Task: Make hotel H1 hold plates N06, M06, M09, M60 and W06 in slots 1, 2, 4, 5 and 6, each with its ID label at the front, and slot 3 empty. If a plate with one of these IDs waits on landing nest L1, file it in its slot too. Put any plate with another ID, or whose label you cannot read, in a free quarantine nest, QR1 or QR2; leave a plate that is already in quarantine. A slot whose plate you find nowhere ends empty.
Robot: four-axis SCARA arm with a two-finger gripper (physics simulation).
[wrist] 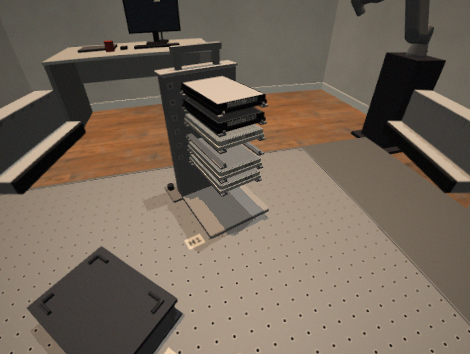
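Hotel H1 (170, 135) stands at the centre of the wrist view, a grey upright with a stack of slots. The top plate (225, 89) has a pale top and black sides. A black plate (222, 116) sits directly below it, and a pale plate (240, 136) below that. Lower down, rails and pale grey layers lie close together; I cannot tell exactly which of these slots hold plates. Marks on the plate fronts are too small to read. My gripper (234, 108) is open and empty, its fingers at the left and right edges. Nests L1, QR1 and QR2 cannot be identified.
A dark nest block (102, 300) with corner brackets and a bare top stands at the lower left. The H1 tag (195, 242) lies before the hotel on the perforated deck (280, 280). Behind are a desk (65, 55) and a black pedestal (402, 95) with an arm.
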